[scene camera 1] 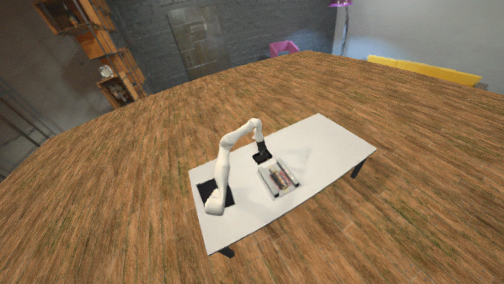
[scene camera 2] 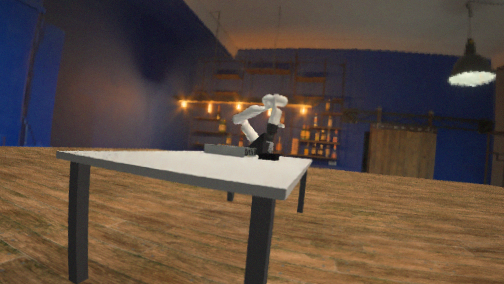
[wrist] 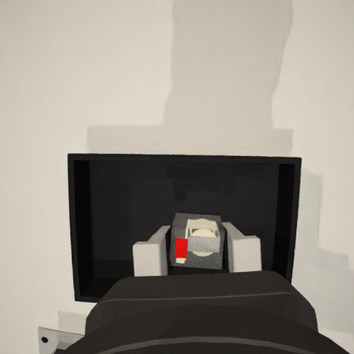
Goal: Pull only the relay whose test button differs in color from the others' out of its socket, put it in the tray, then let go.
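Where they show: gripper, fingertip midpoint: [scene camera 1: 262,153] [scene camera 2: 269,152]; arm's base, origin of the base link: [scene camera 1: 218,194] [scene camera 2: 256,142].
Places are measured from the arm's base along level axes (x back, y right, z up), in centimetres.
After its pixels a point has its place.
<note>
The relay [wrist: 202,242] is a dark grey block with a red test button and a cream and clear top. It is upright between the fingers of my gripper [wrist: 197,250] [scene camera 1: 262,152] {x -52.2, y -19.5, z -6.1 cm}, which is shut on it. In the wrist view both lie over the inside of the black tray [wrist: 125,200], toward its lower side. The tray also shows in scene camera 1 [scene camera 1: 255,160] {x -43.4, y -19.3, z -9.2 cm} and scene camera 2 [scene camera 2: 268,157] {x -59.3, y -20.0, z -9.4 cm}, with the gripper low at it. Whether the relay's underside touches the tray floor is hidden. A row of small parts [scene camera 1: 281,179] {x -48.8, y 12.9, z -7.3 cm}, too blurred to tell button colors, sits on the panel.
Two grey raised ducts [scene camera 1: 269,182] {x -38.5, y 10.8, z -4.8 cm} [scene camera 2: 223,149] {x -59.4, y 10.2, z -7.3 cm} flank the row on the panel, close beside the tray. The panel's corner [wrist: 50,334] shows at the lower left of the wrist view. The arm's base stands on a black mat [scene camera 1: 204,188] {x 7.0, y -7.1, z 5.6 cm} on the white table [scene camera 1: 325,145] {x -110.6, y 7.4, z -11.1 cm}.
</note>
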